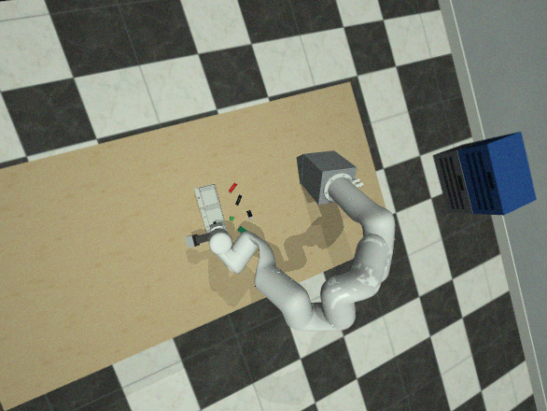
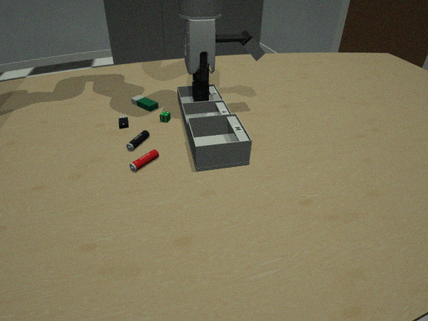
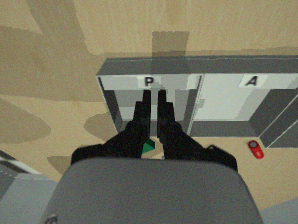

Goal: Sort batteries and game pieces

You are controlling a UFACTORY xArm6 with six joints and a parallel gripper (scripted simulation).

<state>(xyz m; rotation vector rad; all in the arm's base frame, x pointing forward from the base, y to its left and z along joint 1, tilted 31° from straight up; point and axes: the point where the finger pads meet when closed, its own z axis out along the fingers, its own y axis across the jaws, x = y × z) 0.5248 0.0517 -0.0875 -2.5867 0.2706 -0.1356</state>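
The green die is 8 cm behind my hand, 3 cm to the right of it and 3 cm below it. Round my hand: bin 8 cm to the right, 1 cm below, 1 cm behind; black USB stick 16 cm behind, 3 cm below, 1 cm to the right; white eraser 12 cm behind, 5 cm to the left, 3 cm below.
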